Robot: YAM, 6 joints.
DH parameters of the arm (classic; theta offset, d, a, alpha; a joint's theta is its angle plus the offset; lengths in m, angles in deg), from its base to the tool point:
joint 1: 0 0.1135 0.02 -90
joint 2: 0 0 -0.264 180
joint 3: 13.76 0 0.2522 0
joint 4: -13.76 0 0.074 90
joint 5: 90 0 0 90
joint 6: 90 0.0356 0 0
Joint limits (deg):
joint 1: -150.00..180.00
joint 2: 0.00..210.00
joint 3: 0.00..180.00
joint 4: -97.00..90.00
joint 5: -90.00..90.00
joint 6: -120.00..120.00
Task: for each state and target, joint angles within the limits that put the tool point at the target. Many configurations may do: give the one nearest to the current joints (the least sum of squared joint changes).
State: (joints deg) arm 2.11 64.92 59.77 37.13 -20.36 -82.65
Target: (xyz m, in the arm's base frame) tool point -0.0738 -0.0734 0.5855
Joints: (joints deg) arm 46.65 31.14 81.25 44.68 -5.28 -82.65
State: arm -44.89 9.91 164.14 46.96 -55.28 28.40
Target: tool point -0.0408 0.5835 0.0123
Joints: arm -84.26 0.00 179.23 25.89 -30.02 28.40
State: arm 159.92 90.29 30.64 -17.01 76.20 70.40
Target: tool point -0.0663 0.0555 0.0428
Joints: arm 162.92 102.78 7.21 -18.24 70.59 70.40
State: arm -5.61 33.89 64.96 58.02 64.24 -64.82
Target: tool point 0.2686 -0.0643 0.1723
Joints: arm -7.02 87.69 28.59 42.84 60.59 -64.82
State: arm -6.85 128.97 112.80 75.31 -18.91 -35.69
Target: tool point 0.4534 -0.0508 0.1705
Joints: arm -8.05 128.64 67.44 81.16 -21.79 -35.69
